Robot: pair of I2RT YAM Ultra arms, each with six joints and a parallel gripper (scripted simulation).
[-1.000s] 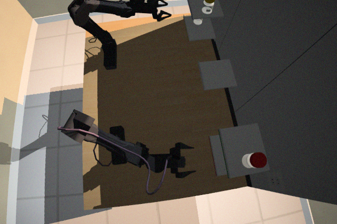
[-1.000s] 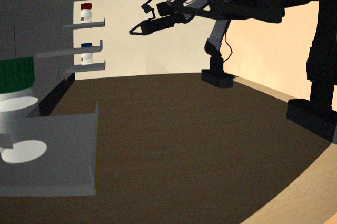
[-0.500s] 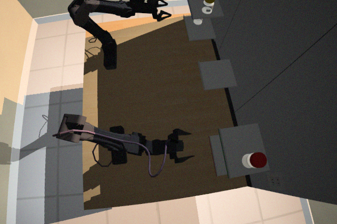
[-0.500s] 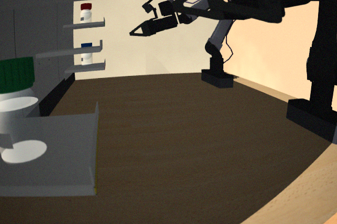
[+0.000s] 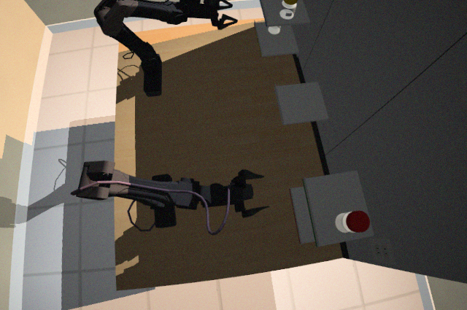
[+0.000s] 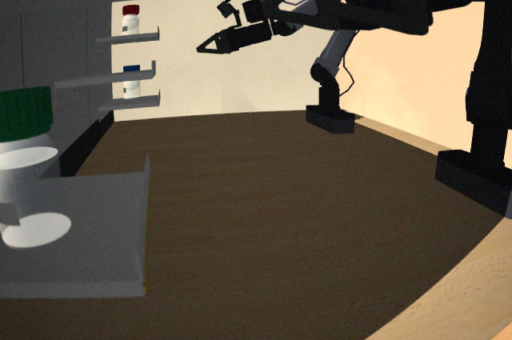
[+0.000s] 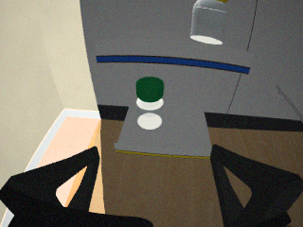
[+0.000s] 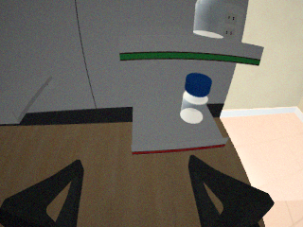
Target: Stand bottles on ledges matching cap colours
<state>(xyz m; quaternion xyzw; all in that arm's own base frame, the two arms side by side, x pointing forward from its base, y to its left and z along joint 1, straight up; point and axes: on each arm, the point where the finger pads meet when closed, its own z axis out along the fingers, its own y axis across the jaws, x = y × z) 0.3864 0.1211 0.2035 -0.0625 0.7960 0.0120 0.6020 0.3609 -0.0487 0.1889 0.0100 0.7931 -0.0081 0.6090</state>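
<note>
Now: the green-capped bottle 20 cm ahead of my left hand, 11 cm below it and 2 cm to the left of it. The rest, counted from my left hand: yellow strip (16 cm below, 12 cm ahead, 2 cm to the right); blue strip (12 cm ahead, 3 cm above, 2 cm to the right); yellow-capped bottle (20 cm ahead, 9 cm above, 8 cm to the right).
Now: the red-capped bottle 21 cm ahead of my right hand, 14 cm to the right of it and 10 cm above it. Round my right hand: green strip: 12 cm ahead, 9 cm to the right, 5 cm above; then blue-capped bottle: 20 cm ahead, 14 cm to the right, 9 cm below; then yellow-capped bottle: 24 cm ahead, 65 cm to the left, 10 cm above.
</note>
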